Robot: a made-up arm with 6 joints. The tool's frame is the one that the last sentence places.
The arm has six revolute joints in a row. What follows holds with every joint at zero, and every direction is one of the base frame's. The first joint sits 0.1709 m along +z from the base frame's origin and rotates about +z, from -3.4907 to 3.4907 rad. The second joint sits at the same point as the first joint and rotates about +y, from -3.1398 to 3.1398 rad. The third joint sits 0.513 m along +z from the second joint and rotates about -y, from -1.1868 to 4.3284 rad. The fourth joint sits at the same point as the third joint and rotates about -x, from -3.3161 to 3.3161 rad. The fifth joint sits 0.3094 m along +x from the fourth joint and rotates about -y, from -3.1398 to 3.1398 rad. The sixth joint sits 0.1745 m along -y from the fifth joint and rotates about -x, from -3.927 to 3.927 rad. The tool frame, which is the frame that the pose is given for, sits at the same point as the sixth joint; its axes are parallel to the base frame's.
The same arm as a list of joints. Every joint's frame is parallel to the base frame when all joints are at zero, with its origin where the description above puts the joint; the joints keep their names.
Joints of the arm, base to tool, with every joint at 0 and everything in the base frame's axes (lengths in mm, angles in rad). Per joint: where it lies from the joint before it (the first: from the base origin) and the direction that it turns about. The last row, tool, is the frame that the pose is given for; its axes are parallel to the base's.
joint 1: origin 0 0 170.9 axis +z
joint 2: origin 0 0 0 axis +y
joint 3: origin 0 0 513 axis -y
joint 4: origin 0 0 0 axis -x
joint 5: origin 309.4 0 0 axis -y
joint 6: origin 0 -174.5 0 axis -x
tool: origin 0 0 0
Joint limits (rad, base to tool): -3.4907..3.4907 -3.1398..3.1398 -1.1868..4.3284 -3.3161..3.3161 -3.1398..3.1398 -3.927..3.927

